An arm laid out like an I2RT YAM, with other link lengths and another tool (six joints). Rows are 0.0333 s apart.
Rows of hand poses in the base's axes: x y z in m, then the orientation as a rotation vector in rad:
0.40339 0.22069 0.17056 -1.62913 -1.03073 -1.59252
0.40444 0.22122 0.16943 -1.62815 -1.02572 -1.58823
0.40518 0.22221 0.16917 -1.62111 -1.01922 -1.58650
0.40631 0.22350 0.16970 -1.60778 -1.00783 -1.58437
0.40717 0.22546 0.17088 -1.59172 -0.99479 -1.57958
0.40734 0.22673 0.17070 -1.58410 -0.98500 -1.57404
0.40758 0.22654 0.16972 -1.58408 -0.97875 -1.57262
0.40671 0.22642 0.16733 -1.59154 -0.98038 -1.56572
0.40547 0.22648 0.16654 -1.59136 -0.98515 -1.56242
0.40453 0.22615 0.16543 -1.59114 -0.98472 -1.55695
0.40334 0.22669 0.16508 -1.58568 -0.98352 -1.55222
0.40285 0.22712 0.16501 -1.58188 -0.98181 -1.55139
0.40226 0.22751 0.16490 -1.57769 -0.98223 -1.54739
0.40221 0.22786 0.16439 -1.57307 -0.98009 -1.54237
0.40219 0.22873 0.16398 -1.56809 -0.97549 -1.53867
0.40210 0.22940 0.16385 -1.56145 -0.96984 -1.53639
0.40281 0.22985 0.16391 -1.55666 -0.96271 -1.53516
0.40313 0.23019 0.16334 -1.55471 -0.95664 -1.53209
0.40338 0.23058 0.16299 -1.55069 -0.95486 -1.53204
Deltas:
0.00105 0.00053 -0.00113 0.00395 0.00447 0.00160
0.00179 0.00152 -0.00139 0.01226 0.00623 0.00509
0.00292 0.00281 -0.00086 0.02738 0.00842 0.01130
0.00378 0.00477 0.00032 0.04520 0.01226 0.02015
0.00395 0.00604 0.00014 0.05614 0.01760 0.02512
0.00419 0.00585 -0.00084 0.06034 0.02086 0.02414
0.00332 0.00573 -0.00323 0.05515 0.02689 0.02383
0.00208 0.00579 -0.00402 0.05214 0.02731 0.02711
0.00114 0.00546 -0.00513 0.05264 0.03112 0.03013
-0.00005 0.00600 -0.00548 0.05660 0.03333 0.03575
-0.00054 0.00643 -0.00555 0.05991 0.03353 0.03806
-0.00113 0.00682 -0.00566 0.06206 0.03498 0.04295
-0.00118 0.00717 -0.00617 0.06617 0.03796 0.04796
-0.00120 0.00804 -0.00658 0.07212 0.04085 0.05175
-0.00129 0.00871 -0.00671 0.07971 0.04273 0.05548
-0.00058 0.00916 -0.00665 0.08722 0.04493 0.05705
-0.00026 0.00950 -0.00722 0.09244 0.04875 0.05819
-0.00001 0.00989 -0.00757 0.09592 0.04836 0.06017

